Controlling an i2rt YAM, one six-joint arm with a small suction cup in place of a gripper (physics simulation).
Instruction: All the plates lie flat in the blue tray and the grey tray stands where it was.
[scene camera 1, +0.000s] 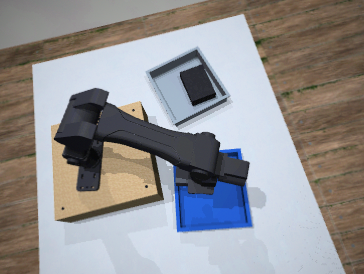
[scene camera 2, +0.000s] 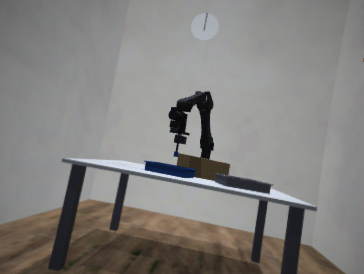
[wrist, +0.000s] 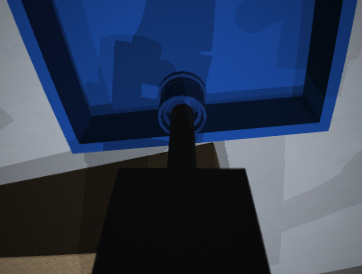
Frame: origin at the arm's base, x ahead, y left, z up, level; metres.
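Seen in the pictures: end effector, tool point: (scene camera 2: 175, 156) (wrist: 182, 94); arm's base, origin of the base link: (scene camera 1: 91, 159) (scene camera 2: 204, 161).
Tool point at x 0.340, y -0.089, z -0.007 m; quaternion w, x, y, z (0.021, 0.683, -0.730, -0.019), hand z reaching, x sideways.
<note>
Offsets run from my tool point to a thing's top centre. Level surfaces: height alone.
The blue tray @[dx +0.031, dy -0.004, dz -0.052 m] (scene camera 1: 214, 228) (scene camera 2: 169, 169) (wrist: 200, 138) stands on the table beside the wooden base; shadows fall across its floor, and I make out no distinct plate in it. The grey tray @[dx -0.036, dy +0.383, dz -0.052 m] (scene camera 1: 162, 102) (scene camera 2: 244, 183) stands apart from it, towards the back in scene camera 1. A thick black rectangular piece @[dx +0.003, dy +0.388, dz -0.058 m] (scene camera 1: 198, 85) lies in the grey tray; whether it is one plate or a stack I cannot tell. My gripper, a blue suction cup (scene camera 2: 176, 154) (wrist: 182, 102), hangs above the blue tray, open, with nothing on it. The arm hides the cup in scene camera 1.
The arm stands on a wooden base block (scene camera 1: 125, 185) (scene camera 2: 215, 169) (wrist: 45, 215), beside the blue tray. The forearm (scene camera 1: 150, 137) reaches over the block's edge and part of the blue tray. The white table @[dz -0.102 m] (scene camera 1: 280, 200) (scene camera 2: 110, 163) carries both trays and the block.
</note>
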